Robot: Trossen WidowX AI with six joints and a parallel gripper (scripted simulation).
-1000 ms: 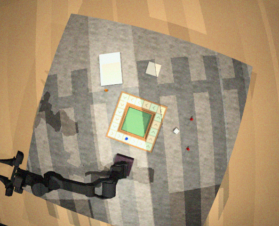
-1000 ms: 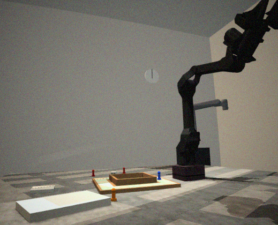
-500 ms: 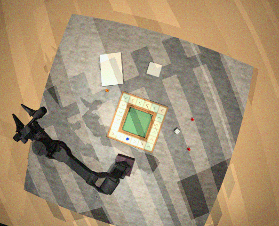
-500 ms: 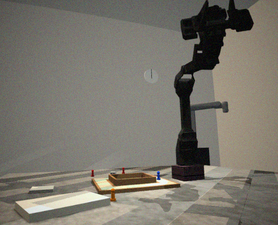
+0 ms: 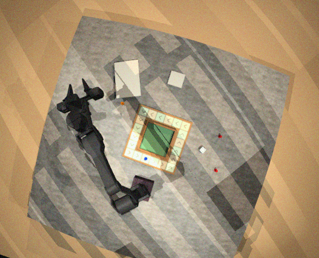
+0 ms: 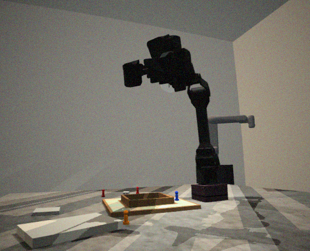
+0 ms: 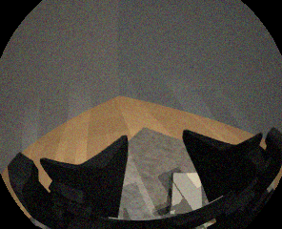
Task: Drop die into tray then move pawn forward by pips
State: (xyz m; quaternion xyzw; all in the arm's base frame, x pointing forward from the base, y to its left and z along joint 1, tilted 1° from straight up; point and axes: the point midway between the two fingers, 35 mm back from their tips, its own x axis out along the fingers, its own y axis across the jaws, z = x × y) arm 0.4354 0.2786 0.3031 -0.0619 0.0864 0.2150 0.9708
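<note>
My gripper tip is now 230 mm past the white die, 570 mm to the left of it and 350 mm above it. Round my gripper tip: large white slab: 100 mm ahead, 140 mm to the right, 350 mm below; orange pawn: 40 mm behind, 130 mm to the right, 350 mm below; green dice tray: 200 mm behind, 330 mm to the right, 350 mm below.
</note>
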